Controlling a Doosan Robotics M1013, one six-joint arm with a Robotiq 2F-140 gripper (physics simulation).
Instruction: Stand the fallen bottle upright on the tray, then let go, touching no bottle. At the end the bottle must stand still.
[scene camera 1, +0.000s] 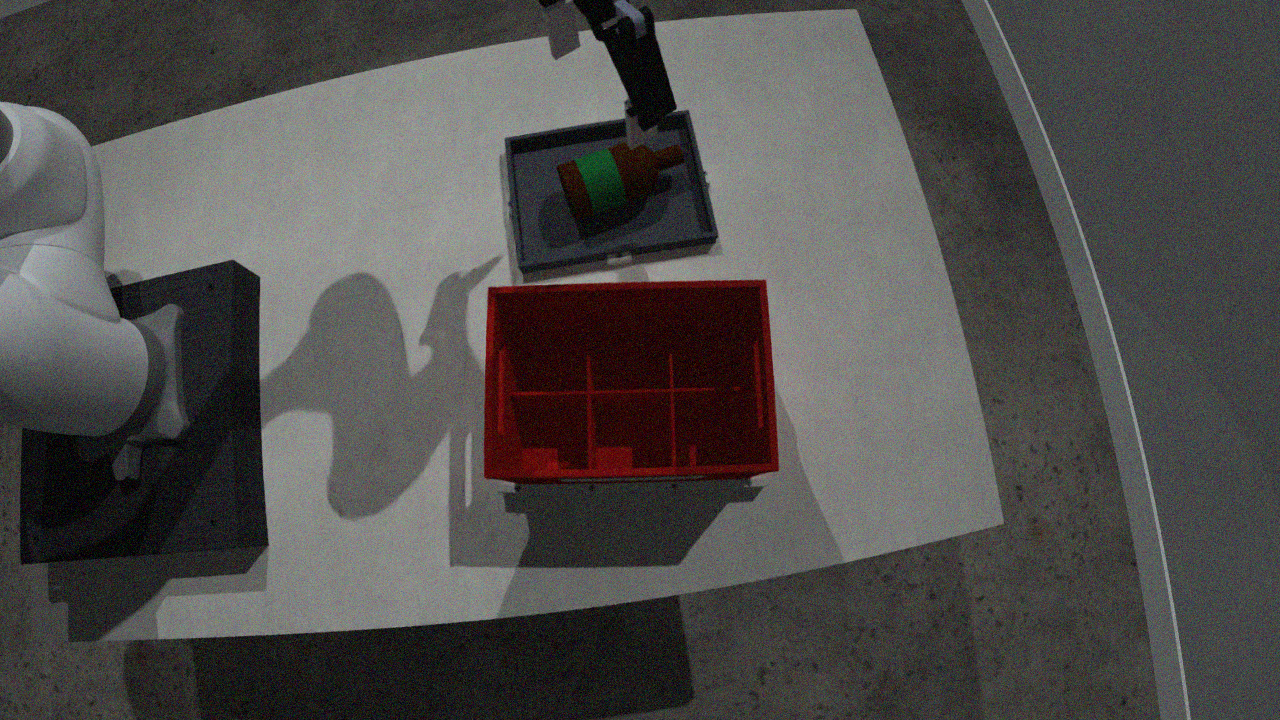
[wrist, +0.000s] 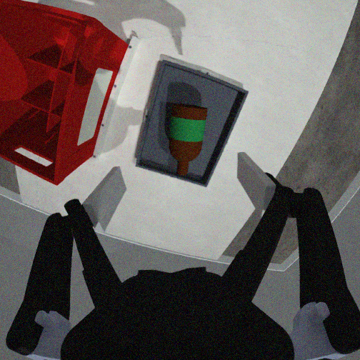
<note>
In view: the gripper (scene camera 1: 602, 92).
The gripper shows as well in the wrist view (wrist: 178, 171).
</note>
